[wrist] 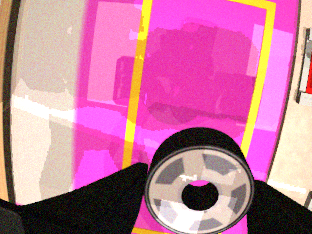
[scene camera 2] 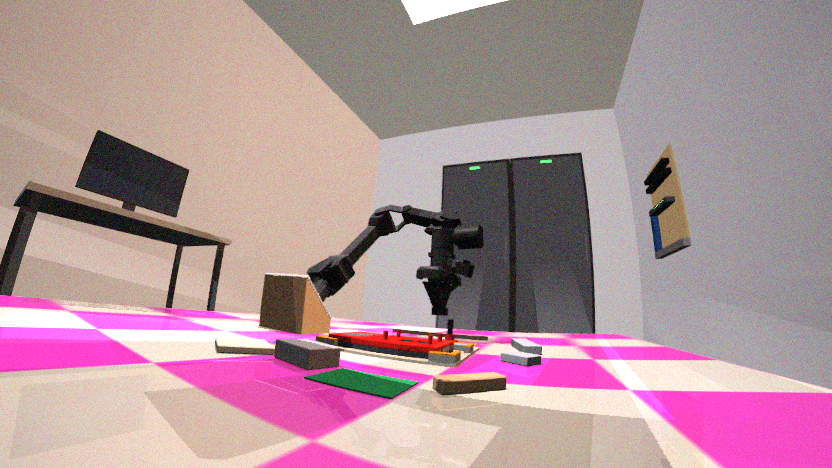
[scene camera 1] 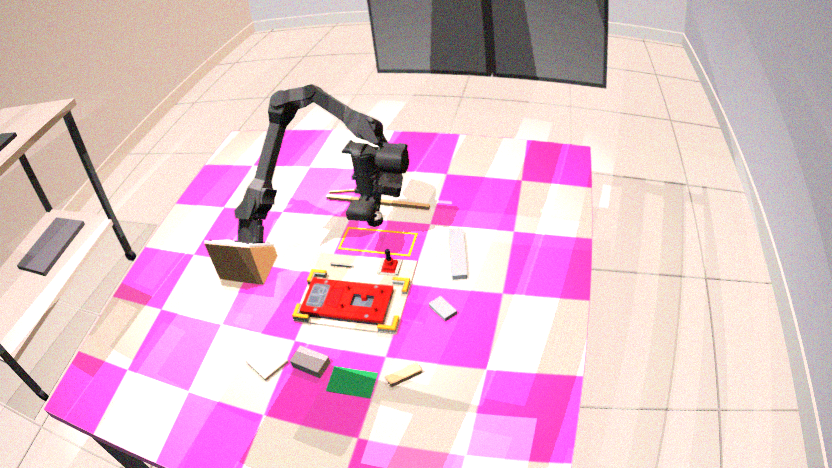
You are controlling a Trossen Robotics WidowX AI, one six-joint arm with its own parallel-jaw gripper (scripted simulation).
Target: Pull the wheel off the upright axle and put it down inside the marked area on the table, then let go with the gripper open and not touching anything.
Labels:
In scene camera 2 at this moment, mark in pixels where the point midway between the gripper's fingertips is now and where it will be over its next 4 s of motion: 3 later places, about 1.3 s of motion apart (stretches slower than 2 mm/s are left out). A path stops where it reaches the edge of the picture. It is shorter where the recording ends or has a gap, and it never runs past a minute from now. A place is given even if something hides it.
The gripper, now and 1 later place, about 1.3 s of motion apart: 439, 312; 424, 308

